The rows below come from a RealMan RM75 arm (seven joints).
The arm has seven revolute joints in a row. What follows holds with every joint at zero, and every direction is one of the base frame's.
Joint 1 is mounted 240.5 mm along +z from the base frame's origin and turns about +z.
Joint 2 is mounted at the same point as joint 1 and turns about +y.
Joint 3 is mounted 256.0 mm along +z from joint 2 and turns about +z.
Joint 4 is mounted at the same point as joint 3 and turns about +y.
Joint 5 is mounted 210.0 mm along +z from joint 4 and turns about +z.
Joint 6 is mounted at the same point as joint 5 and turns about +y.
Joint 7 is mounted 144.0 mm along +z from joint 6 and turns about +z.
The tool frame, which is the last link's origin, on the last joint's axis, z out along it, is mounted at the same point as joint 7; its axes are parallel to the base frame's.
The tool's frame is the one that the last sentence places.
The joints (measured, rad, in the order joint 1, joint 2, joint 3, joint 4, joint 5, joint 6, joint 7), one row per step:
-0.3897, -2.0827, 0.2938, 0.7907, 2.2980, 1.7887, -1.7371
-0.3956, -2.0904, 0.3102, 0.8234, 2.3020, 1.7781, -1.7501
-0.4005, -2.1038, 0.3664, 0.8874, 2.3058, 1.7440, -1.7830
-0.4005, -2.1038, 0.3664, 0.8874, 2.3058, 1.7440, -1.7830
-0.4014, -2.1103, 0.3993, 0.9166, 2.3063, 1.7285, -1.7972
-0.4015, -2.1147, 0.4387, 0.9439, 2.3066, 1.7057, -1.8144
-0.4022, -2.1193, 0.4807, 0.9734, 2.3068, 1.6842, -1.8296
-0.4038, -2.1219, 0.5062, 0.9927, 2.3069, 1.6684, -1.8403
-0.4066, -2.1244, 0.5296, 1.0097, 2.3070, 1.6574, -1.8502
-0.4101, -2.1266, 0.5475, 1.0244, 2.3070, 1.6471, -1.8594
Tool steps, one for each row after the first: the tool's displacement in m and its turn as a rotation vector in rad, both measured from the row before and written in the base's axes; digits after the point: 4 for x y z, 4 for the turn. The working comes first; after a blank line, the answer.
Tool pose at each row, in the base's axes (x y z in m, rotation vector in rad; the steps are taken from these numbers as rounded here):
-0.3294, 0.2632, 0.0457, -2.4621, -1.3367, -0.7288
-0.3271, 0.2675, 0.0469, -2.4674, -1.3213, -0.6922
-0.3232, 0.2760, 0.0482, -2.4772, -1.2951, -0.6032
-0.3232, 0.2760, 0.0482, -2.4772, -1.2951, -0.6032
-0.3204, 0.2798, 0.0480, -2.4870, -1.2785, -0.5614
-0.3180, 0.2844, 0.0476, -2.4935, -1.2623, -0.5135
-0.3145, 0.2893, 0.0473, -2.5040, -1.2374, -0.4654
-0.3120, 0.2931, 0.0474, -2.5071, -1.2194, -0.4363
-0.3088, 0.2967, 0.0472, -2.5140, -1.2018, -0.4128
-0.3058, 0.3001, 0.0474, -2.5170, -1.1863, -0.3951

0.0023, 0.0043, 0.0012, -0.0003, 0.0284, -0.0048
0.0039, 0.0085, 0.0013, -0.0062, 0.0661, -0.0054
0.0000, 0.0000, 0.0000, 0.0000, 0.0000, 0.0000
0.0028, 0.0038, -0.0002, -0.0057, 0.0310, -0.0074
0.0024, 0.0046, -0.0004, -0.0049, 0.0355, -0.0051
0.0035, 0.0049, -0.0003, -0.0049, 0.0370, -0.0117
0.0025, 0.0038, 0.0001, 0.0006, 0.0239, -0.0074
0.0032, 0.0036, -0.0002, -0.0020, 0.0190, -0.0096
0.0030, 0.0034, 0.0002, 0.0011, 0.0154, -0.0076

